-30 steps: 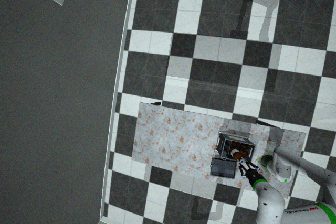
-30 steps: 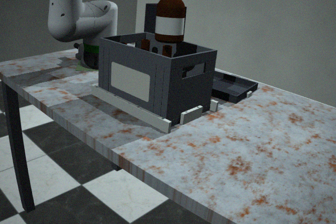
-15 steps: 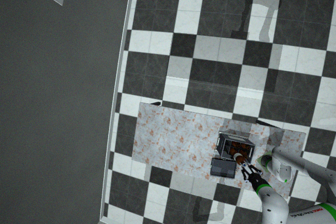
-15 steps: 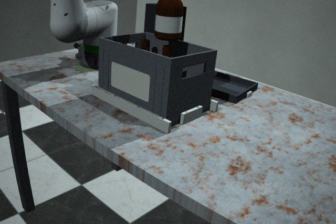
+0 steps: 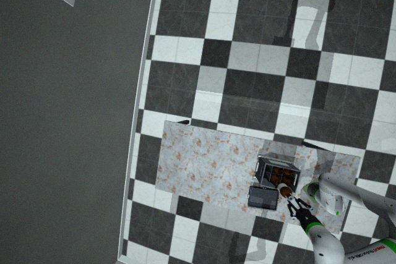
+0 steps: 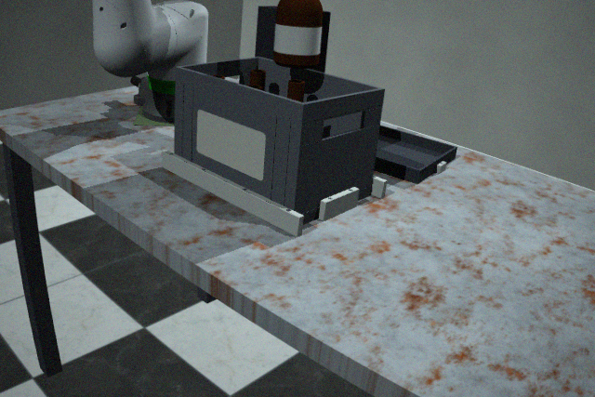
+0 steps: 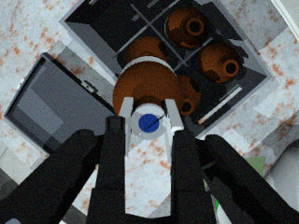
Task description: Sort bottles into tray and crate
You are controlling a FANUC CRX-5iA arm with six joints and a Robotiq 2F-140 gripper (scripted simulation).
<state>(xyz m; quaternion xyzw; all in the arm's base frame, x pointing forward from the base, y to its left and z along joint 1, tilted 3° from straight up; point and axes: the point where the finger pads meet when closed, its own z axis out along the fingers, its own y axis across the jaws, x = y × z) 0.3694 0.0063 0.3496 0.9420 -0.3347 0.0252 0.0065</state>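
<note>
Right now my hand is 80 mm above the capped bottle. The rest, counted from my hand: dark tray 330 mm below, 230 mm to the left, 20 mm ahead; then dark grey crate 260 mm below, 60 mm to the right, 20 mm ahead.
</note>
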